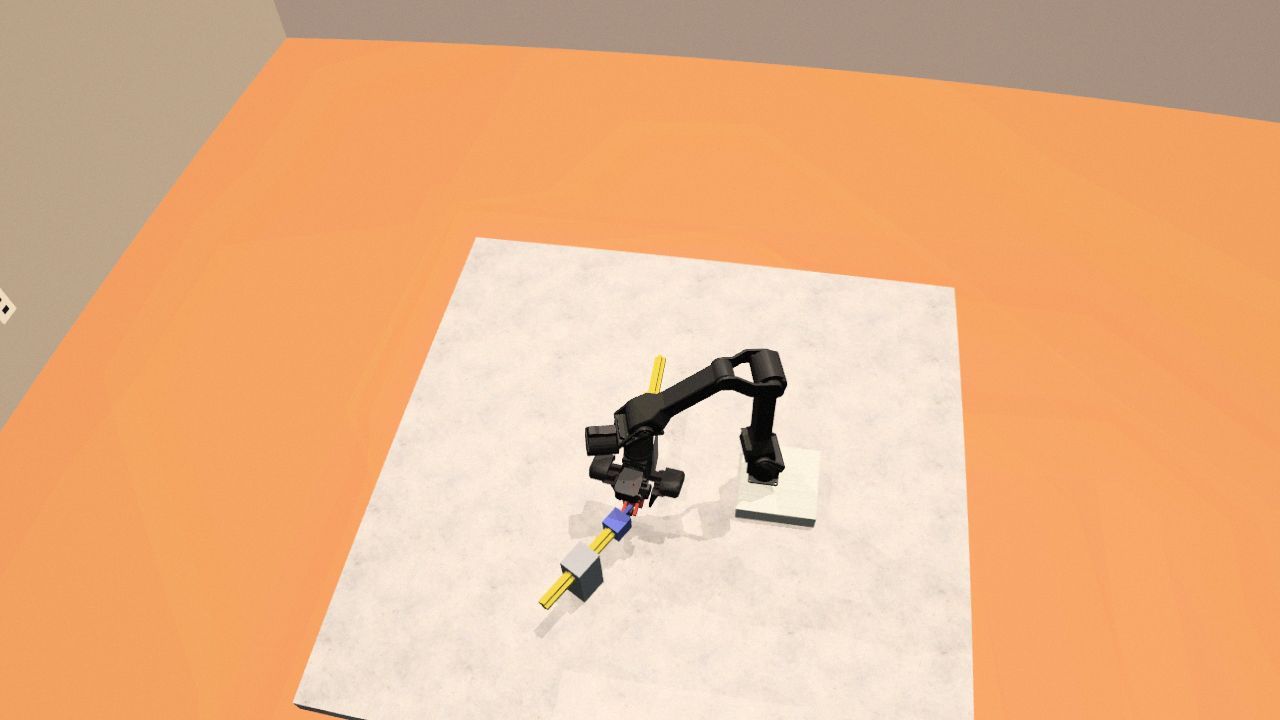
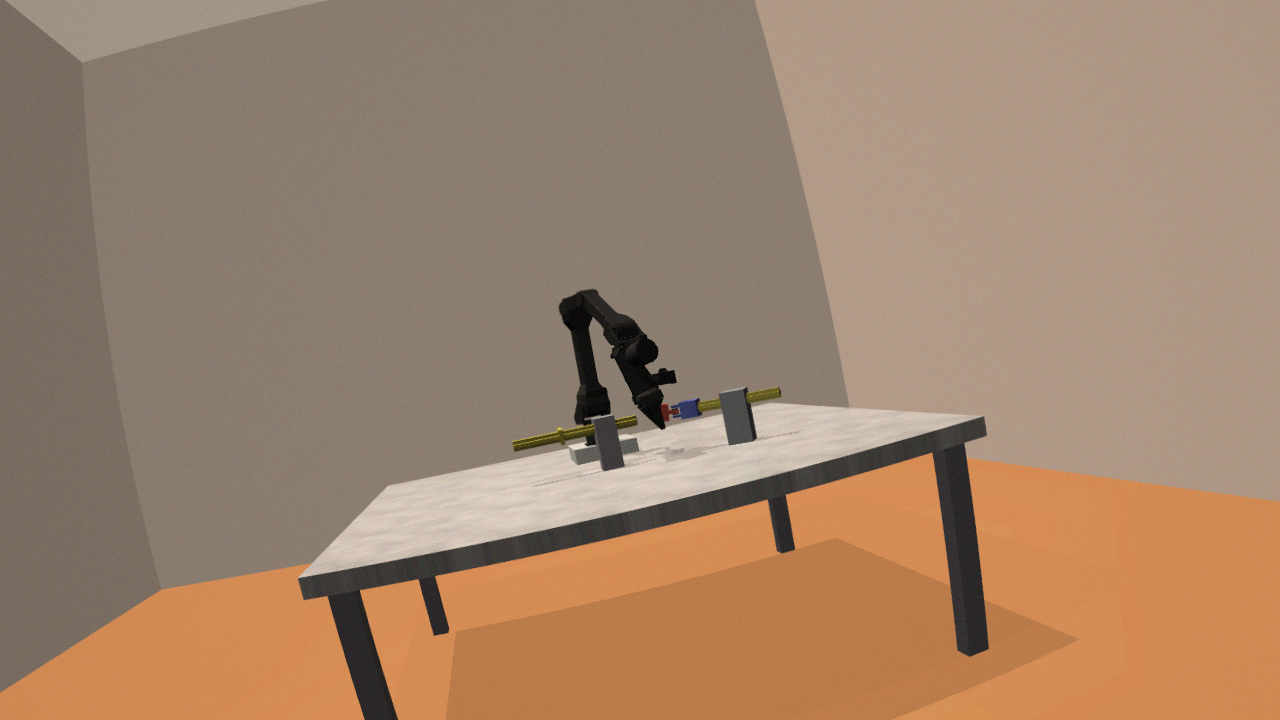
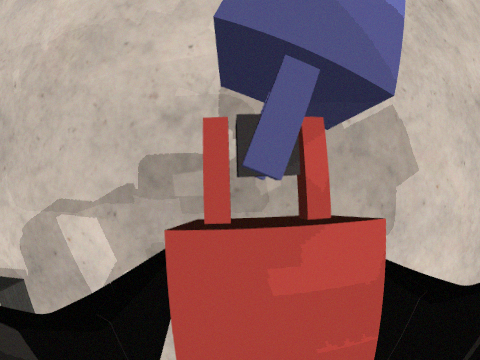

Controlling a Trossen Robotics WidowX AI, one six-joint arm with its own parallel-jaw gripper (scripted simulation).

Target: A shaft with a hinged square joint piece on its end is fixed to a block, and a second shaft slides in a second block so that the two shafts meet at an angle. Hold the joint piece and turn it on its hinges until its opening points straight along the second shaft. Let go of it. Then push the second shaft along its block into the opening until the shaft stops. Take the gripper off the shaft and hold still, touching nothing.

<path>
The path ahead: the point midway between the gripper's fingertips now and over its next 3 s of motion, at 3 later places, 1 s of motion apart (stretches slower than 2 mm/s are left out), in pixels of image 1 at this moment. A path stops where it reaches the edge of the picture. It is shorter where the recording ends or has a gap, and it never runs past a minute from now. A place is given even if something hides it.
The gripper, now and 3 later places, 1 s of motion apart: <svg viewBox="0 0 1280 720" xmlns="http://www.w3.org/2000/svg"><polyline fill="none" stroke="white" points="635,502 636,491 630,470 642,438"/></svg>
</path>
